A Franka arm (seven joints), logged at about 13 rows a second.
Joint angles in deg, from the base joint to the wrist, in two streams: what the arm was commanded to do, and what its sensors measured. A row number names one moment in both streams.
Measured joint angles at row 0: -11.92, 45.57, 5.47, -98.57, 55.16, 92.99, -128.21
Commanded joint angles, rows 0 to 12: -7.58, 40.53, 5.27, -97.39, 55.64, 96.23, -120.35; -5.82, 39.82, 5.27, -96.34, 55.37, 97.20, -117.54; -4.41, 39.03, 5.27, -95.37, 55.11, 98.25, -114.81; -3.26, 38.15, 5.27, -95.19, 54.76, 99.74, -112.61; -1.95, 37.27, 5.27, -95.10, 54.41, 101.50, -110.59; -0.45, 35.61, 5.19, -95.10, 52.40, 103.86, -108.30; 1.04, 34.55, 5.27, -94.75, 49.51, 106.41, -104.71; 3.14, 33.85, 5.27, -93.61, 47.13, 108.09, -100.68; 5.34, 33.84, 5.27, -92.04, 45.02, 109.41, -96.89; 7.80, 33.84, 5.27, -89.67, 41.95, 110.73, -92.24; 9.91, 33.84, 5.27, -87.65, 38.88, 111.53, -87.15; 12.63, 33.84, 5.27, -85.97, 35.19, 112.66, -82.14; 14.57, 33.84, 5.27, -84.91, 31.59, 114.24, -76.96
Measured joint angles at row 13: 10.91, 34.20, 5.77, -87.49, 37.11, 112.44, -85.36
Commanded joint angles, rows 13 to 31: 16.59, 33.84, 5.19, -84.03, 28.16, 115.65, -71.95; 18.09, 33.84, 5.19, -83.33, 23.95, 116.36, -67.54; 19.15, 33.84, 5.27, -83.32, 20.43, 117.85, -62.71; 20.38, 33.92, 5.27, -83.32, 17.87, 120.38, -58.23; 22.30, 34.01, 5.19, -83.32, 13.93, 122.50, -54.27; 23.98, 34.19, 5.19, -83.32, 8.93, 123.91, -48.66; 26.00, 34.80, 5.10, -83.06, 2.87, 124.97, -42.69; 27.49, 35.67, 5.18, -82.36, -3.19, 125.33, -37.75; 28.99, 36.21, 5.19, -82.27, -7.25, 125.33, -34.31; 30.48, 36.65, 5.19, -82.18, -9.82, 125.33, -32.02; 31.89, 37.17, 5.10, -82.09, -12.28, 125.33, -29.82; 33.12, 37.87, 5.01, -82.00, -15.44, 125.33, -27.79; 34.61, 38.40, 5.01, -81.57, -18.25, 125.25, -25.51; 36.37, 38.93, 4.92, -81.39, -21.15, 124.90, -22.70; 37.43, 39.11, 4.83, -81.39, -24.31, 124.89, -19.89; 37.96, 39.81, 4.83, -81.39, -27.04, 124.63, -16.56; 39.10, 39.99, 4.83, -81.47, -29.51, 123.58, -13.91; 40.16, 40.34, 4.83, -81.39, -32.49, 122.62, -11.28; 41.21, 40.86, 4.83, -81.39, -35.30, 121.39, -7.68
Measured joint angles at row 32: 38.89, 39.46, 5.61, -83.50, -30.60, 124.29, -13.01
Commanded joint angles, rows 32 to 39: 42.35, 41.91, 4.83, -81.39, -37.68, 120.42, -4.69; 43.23, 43.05, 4.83, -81.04, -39.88, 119.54, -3.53; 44.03, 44.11, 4.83, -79.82, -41.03, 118.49, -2.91; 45.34, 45.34, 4.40, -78.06, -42.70, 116.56, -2.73; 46.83, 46.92, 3.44, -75.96, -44.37, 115.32, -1.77; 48.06, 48.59, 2.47, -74.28, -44.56, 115.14, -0.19; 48.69, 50.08, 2.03, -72.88, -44.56, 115.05, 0.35; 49.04, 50.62, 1.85, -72.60, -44.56, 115.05, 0.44
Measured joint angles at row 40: 47.28, 47.25, 3.20, -77.34, -43.22, 116.98, -0.66
